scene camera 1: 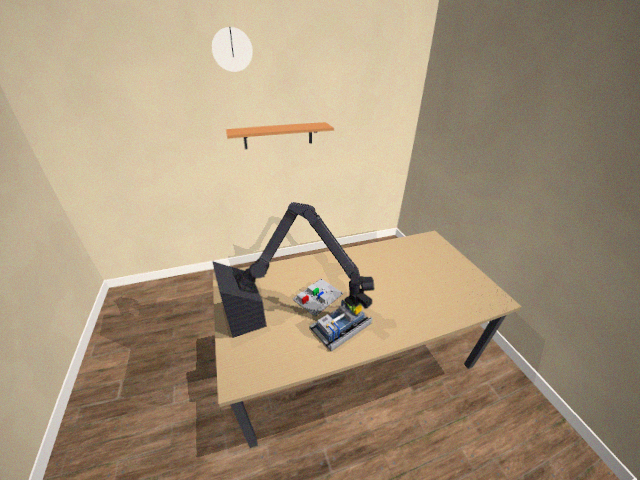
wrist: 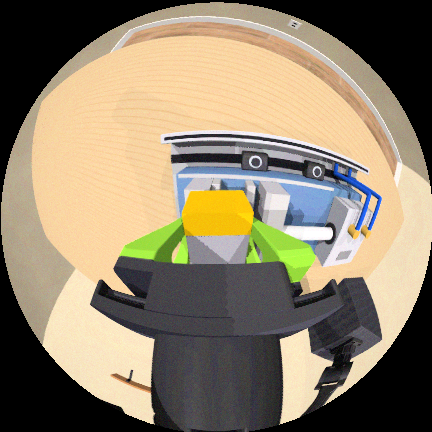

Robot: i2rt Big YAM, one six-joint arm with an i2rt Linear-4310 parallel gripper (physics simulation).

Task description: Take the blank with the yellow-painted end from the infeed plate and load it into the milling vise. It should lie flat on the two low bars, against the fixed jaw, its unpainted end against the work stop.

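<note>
The blank with the yellow-painted end (scene camera 1: 357, 310) (wrist: 217, 212) is between the green fingers of my gripper (scene camera 1: 353, 305) (wrist: 216, 217), which is shut on its grey part. The yellow end points toward the vise's far long side in the wrist view. The blank is over the jaw area of the milling vise (scene camera 1: 346, 339) (wrist: 320, 197). The fixed jaw (wrist: 196, 188) shows left of the blank, the moving jaw (wrist: 275, 202) right. Both low bars are partly hidden; contact with them cannot be told. The work stop cannot be made out. The infeed plate (scene camera 1: 315, 305) lies behind the vise in the scene view.
On the infeed plate are blanks with red (scene camera 1: 305, 299), green (scene camera 1: 315, 291) and blue (scene camera 1: 320, 294) ends. A white rod (wrist: 310, 233) runs from the moving jaw to an end block (wrist: 334, 242) with raised blue tubes (wrist: 372, 205). The arm's black base block (scene camera 1: 245, 310) stands at the table's left.
</note>
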